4 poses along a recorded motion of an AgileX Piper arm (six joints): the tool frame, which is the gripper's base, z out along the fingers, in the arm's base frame.
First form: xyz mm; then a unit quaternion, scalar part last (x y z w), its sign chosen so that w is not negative.
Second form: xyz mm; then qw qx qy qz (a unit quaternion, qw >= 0). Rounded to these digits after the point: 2 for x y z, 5 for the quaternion.
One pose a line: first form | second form
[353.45, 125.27, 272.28, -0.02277, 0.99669, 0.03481, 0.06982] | [353.45, 125.27, 272.28, 0.06982, -0.02277, 0.99669, 0.03481]
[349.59, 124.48, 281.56, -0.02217, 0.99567, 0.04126, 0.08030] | [349.59, 124.48, 281.56, 0.08030, -0.02217, 0.99567, 0.04126]
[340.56, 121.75, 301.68, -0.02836, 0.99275, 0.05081, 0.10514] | [340.56, 121.75, 301.68, 0.10514, -0.02836, 0.99275, 0.05081]
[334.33, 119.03, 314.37, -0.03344, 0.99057, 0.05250, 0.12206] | [334.33, 119.03, 314.37, 0.12206, -0.03344, 0.99057, 0.05250]
